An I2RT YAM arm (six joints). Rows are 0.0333 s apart.
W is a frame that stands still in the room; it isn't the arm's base.
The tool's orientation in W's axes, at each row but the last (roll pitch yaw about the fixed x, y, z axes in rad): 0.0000, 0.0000, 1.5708; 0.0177, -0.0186, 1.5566; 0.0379, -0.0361, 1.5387; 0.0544, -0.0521, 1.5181; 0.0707, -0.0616, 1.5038; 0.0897, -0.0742, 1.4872; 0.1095, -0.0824, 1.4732; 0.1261, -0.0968, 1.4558; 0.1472, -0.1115, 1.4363; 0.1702, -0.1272, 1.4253; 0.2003, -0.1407, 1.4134; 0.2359, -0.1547, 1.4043
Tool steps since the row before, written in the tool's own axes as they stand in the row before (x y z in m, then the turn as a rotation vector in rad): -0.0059, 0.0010, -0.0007, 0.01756, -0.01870, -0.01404; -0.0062, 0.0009, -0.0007, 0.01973, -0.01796, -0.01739; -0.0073, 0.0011, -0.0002, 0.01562, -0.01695, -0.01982; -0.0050, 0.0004, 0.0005, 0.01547, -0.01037, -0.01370; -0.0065, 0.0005, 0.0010, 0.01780, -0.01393, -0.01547; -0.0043, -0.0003, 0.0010, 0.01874, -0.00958, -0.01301; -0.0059, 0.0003, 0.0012, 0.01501, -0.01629, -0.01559; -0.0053, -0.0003, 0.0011, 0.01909, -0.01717, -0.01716; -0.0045, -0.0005, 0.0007, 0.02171, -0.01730, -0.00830; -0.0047, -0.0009, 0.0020, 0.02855, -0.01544, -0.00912; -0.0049, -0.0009, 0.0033, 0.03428, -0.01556, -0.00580; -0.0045, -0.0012, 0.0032, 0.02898, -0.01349, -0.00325
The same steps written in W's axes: -0.0010, -0.0059, -0.0007, 0.01870, 0.01756, -0.01404; -0.0010, -0.0062, -0.0008, 0.01793, 0.01980, -0.01734; -0.0013, -0.0073, -0.0004, 0.01670, 0.01582, -0.01987; -0.0006, -0.0050, 0.0003, 0.01045, 0.01566, -0.01342; -0.0009, -0.0065, 0.0006, 0.01403, 0.01788, -0.01529; 0.0000, -0.0044, 0.0006, 0.00999, 0.01894, -0.01239; -0.0007, -0.0059, 0.0007, 0.01602, 0.01489, -0.01598; -0.0002, -0.0054, 0.0005, 0.01717, 0.01901, -0.01725; 0.0000, -0.0046, 0.0001, 0.01881, 0.02043, -0.00827; 0.0005, -0.0050, 0.0012, 0.01785, 0.02749, -0.00789; 0.0007, -0.0055, 0.0023, 0.01943, 0.03253, -0.00389; 0.0011, -0.0051, 0.0021, 0.01709, 0.02715, -0.00177
